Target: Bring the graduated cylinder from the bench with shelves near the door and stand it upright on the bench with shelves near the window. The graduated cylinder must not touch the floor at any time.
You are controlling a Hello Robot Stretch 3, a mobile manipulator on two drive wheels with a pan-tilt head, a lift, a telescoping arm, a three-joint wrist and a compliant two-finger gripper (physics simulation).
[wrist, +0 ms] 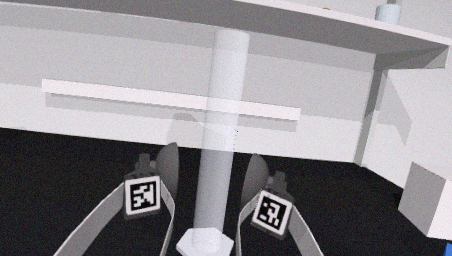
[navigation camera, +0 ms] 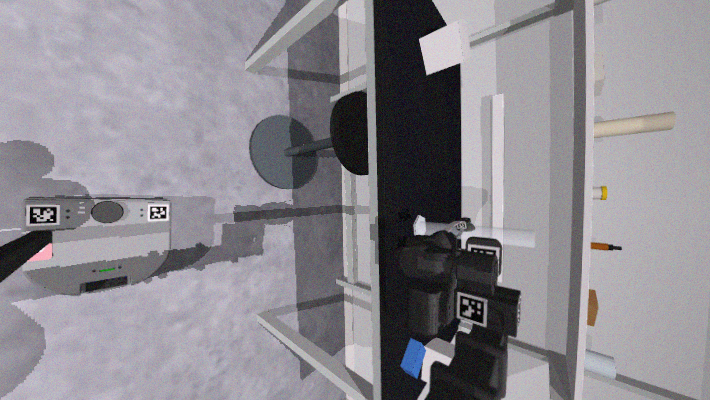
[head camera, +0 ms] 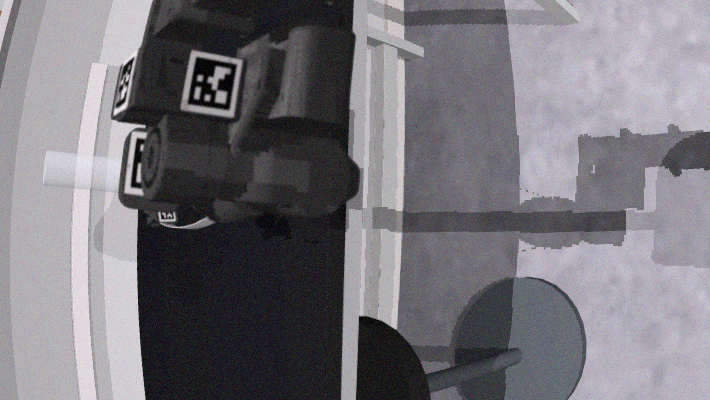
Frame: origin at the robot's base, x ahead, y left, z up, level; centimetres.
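Seen in the pictures: gripper, fingertip midpoint: (wrist: 212,167) (navigation camera: 467,238); robot's base, link origin: (navigation camera: 108,210).
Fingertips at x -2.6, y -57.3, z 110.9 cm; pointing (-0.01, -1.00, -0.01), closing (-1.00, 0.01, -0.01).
Observation:
Pixels of each thing's top centre, then the offset from my fingertips to it. Level surfaces: height alone.
- graduated cylinder, top centre: (head camera: 44,167) (wrist: 232,33) (navigation camera: 534,239) dx -0.7, dy -16.0, dz +12.6 cm
- black bench top, surface height: dz -19.5 cm
- shelf, surface height: dz +24.3 cm
- blue block, top centre: (navigation camera: 419,360) dx -43.2, dy -10.2, dz -15.5 cm
- stool, top centre: (navigation camera: 367,134) dx +37.6, dy -18.4, dz -44.9 cm
The graduated cylinder (head camera: 62,168) (navigation camera: 517,237) (wrist: 220,125), pale and translucent with a white hexagonal base, stands upright on the black bench top (head camera: 240,310) (navigation camera: 420,150) (wrist: 60,200). The wrist hides its middle in the head view. My gripper (wrist: 212,167) is partly open around the lower half of the tube, one fingertip on each side. A gap shows between the tube and each fingertip in the wrist view. In the navigation view one finger shows beside the tube and the other is hidden. Door and window do not show.
A shelf (navigation camera: 582,165) (wrist: 310,25) with bottles and small items runs above the back of the bench. A white box (navigation camera: 442,49) (wrist: 422,197) and a blue block (navigation camera: 413,357) lie on the bench. A stool (head camera: 385,360) (navigation camera: 350,135) stands at its front edge.

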